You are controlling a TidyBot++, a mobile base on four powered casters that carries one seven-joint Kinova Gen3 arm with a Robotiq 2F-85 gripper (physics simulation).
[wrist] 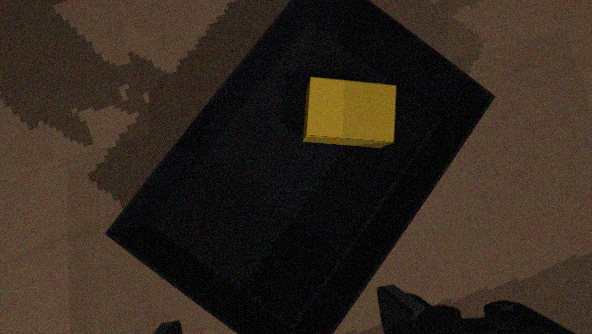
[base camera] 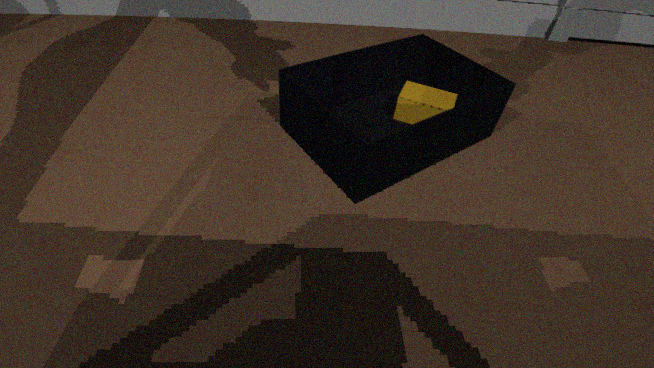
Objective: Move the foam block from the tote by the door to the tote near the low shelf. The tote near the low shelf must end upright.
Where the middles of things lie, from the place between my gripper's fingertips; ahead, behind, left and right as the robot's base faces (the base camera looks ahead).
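Counted from my hand, the yellow foam block (base camera: 416, 102) is 11 cm to the right, 12 cm ahead and 22 cm below.
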